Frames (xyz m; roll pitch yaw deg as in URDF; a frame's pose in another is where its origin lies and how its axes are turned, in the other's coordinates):
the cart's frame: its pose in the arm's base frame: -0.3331 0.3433 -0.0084 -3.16 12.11 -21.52
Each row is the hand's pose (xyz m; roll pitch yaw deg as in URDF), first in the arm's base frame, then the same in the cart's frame.
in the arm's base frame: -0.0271 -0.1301 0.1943 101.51 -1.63 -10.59
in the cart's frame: 0.4056 -0.3439 0.2758 102.36 -14.11 10.48
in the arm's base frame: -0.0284 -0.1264 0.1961 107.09 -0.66 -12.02
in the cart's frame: 0.4027 -0.3410 0.2772 108.25 -13.12 9.02
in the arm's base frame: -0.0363 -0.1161 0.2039 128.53 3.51 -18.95
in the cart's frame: 0.3902 -0.3346 0.2828 131.18 -8.72 2.11
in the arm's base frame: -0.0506 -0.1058 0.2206 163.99 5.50 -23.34
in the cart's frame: 0.3700 -0.3310 0.2958 167.55 -6.49 -2.19
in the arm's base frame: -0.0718 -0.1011 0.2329 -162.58 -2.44 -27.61
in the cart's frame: 0.3464 -0.3348 0.3031 -158.02 -14.11 -7.08
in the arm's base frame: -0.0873 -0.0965 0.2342 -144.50 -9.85 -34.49
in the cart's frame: 0.3304 -0.3361 0.3009 -138.31 -20.85 -14.95
